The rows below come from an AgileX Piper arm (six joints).
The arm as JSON. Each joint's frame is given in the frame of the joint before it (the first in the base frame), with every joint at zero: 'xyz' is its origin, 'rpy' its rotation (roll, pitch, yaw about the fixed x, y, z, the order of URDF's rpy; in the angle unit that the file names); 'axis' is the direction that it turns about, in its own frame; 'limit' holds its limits. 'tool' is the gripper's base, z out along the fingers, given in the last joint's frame.
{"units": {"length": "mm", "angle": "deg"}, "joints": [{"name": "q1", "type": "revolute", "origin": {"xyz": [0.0, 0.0, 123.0], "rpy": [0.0, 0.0, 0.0]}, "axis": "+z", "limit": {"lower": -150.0, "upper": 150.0}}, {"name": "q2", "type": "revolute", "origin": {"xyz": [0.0, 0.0, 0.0], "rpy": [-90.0, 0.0, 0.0]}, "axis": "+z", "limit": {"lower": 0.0, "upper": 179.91}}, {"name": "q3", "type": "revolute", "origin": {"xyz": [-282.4, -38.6, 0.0], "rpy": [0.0, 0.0, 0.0]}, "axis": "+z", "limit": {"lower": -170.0, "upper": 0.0}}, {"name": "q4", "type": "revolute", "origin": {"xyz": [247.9, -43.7, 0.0], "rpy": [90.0, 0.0, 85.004]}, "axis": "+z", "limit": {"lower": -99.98, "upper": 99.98}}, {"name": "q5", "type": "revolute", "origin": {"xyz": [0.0, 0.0, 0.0], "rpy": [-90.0, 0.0, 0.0]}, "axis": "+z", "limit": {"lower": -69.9, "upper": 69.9}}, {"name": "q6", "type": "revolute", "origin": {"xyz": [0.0, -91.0, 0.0], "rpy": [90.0, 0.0, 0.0]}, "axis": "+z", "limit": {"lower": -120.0, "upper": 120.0}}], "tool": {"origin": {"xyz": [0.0, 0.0, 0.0], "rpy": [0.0, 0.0, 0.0]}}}
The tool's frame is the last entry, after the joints.
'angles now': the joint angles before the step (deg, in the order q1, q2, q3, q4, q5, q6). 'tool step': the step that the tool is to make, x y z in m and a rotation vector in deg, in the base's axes. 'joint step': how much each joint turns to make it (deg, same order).
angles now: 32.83 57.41 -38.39 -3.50 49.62 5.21
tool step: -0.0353 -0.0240 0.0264 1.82 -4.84 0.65
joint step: -0.01 -12.32 0.01 -0.45 7.20 -1.21
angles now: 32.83 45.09 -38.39 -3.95 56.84 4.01
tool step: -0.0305 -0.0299 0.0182 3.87 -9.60 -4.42
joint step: -4.45 -12.65 0.74 -1.38 1.67 -0.32
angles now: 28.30 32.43 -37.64 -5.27 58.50 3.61
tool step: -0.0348 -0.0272 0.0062 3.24 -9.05 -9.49
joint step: -10.41 -12.43 1.14 0.39 1.60 -1.36
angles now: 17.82 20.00 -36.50 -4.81 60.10 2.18
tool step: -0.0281 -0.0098 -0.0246 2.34 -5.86 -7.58
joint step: -8.01 -11.92 6.07 0.96 -0.39 0.01
